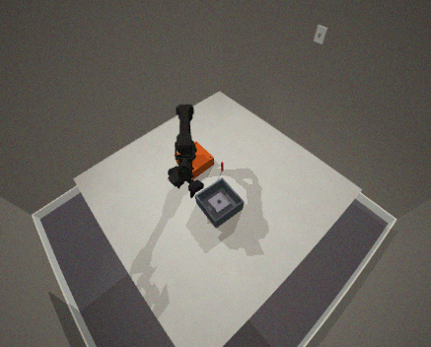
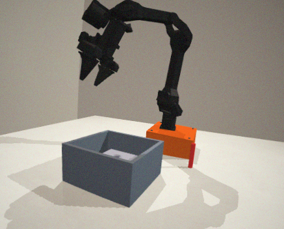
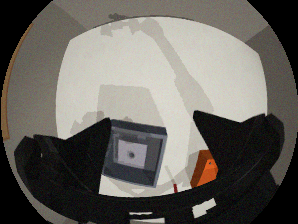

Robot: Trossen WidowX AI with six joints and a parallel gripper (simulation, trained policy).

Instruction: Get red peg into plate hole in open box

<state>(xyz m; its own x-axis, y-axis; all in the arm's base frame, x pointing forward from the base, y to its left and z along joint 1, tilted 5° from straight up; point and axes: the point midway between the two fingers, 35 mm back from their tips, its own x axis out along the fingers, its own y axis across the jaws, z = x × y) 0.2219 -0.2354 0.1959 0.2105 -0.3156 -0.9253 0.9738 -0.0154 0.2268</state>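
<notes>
Now: gripper tip 34 cm to the right of the red peg, 20 cm above it and 6 cm past it. The rest, counted from my gripper tip: pale plate: 20 cm below, 14 cm to the left, 9 cm ahead; grey box: 22 cm below, 14 cm to the left, 9 cm ahead.
</notes>
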